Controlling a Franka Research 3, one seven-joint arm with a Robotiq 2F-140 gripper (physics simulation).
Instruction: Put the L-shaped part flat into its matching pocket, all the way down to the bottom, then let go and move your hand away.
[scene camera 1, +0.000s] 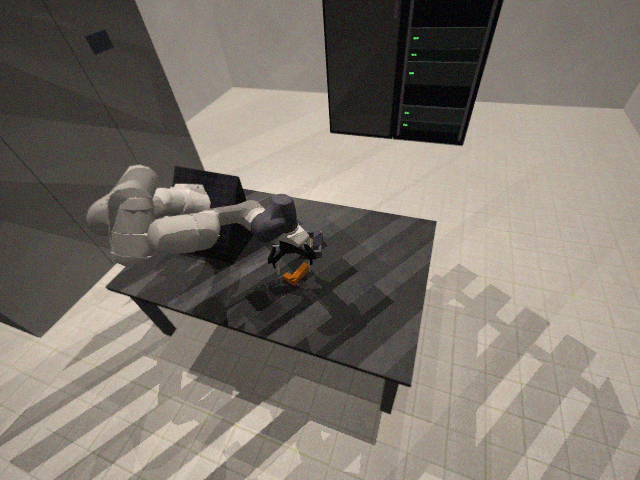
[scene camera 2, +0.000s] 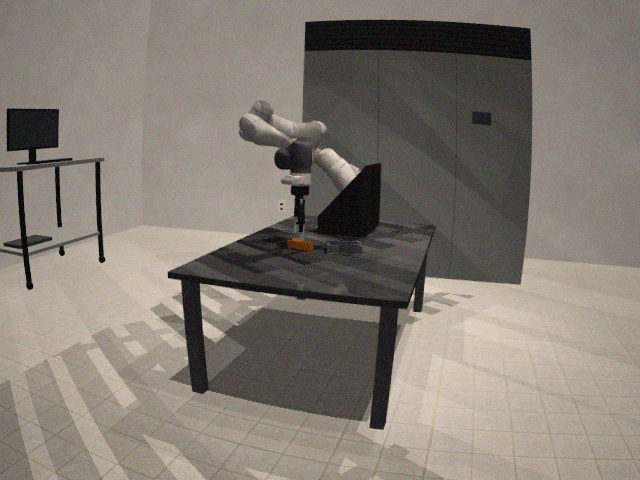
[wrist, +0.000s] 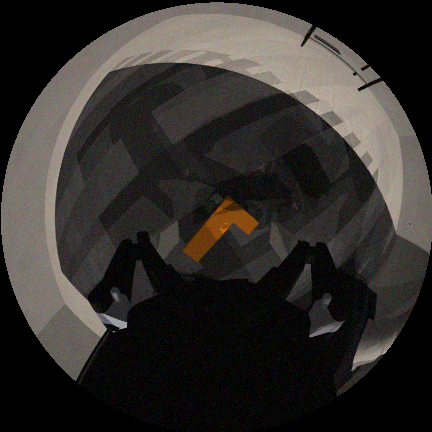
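Note:
The orange L-shaped part lies flat on the dark table, outside the pocket block. The small grey block lies beside it; my hand partly covers the block in scene camera 1, and its pocket cannot be made out. The block does not show in the wrist view. My gripper is wide open and empty, pointing down low over the orange part. In the wrist view the part shows between the two spread fingers, its corner pointing away from the hand.
The dark table carries the black wedge-shaped arm mount near the arm's base. A server rack and a grey cabinet stand beyond the table. A side desk with a monitor stands apart at the left.

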